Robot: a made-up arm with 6 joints.
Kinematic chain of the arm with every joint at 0, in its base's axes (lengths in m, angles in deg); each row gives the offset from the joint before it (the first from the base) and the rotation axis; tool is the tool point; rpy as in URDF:
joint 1: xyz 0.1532 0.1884 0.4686 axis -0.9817 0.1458 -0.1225
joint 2: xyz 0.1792 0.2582 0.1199 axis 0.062 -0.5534 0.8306
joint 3: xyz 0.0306 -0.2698 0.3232 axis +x
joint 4: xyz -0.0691 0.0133 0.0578 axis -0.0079 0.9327 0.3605
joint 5: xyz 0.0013 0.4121 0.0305 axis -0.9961 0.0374 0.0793
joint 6: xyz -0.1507 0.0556 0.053 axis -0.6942 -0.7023 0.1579
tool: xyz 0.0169 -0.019 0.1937 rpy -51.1 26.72 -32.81
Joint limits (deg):
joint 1: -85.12..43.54
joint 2: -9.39..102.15
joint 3: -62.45..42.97
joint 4: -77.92..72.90
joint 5: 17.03..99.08
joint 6: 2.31..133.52
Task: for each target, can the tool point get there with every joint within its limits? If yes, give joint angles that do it. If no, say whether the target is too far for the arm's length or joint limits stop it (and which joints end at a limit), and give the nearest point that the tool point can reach.
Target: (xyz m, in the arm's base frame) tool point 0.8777 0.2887 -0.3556
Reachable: no: joint limits stop it (at a limit: joint 1, joint 2, joint 3) | nearest point 0.5497 0.3491 0.1161 | short by 0.578 m
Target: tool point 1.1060 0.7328 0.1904
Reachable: no: joint limits stop it (at a limit: joint 1, joint 2, joint 4, joint 5) | nearest point 0.6707 0.7894 0.2917 | short by 0.451 m
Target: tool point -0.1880 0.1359 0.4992
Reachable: yes | joints -34.27 93.28 -17.32 -4.37 37.25 12.86
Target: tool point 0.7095 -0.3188 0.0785
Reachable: no: joint limits stop it (at a limit: joint 1, joint 2, joint 3, joint 5) | nearest point 0.4536 -0.4026 0.0716 | short by 0.269 m
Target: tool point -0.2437 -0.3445 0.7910
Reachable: yes | joints -35.49 49.65 32.57 41.58 64.81 103.29
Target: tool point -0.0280 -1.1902 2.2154
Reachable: no: too far | nearest point 0.0879 -0.5402 1.3899 | short by 1.057 m
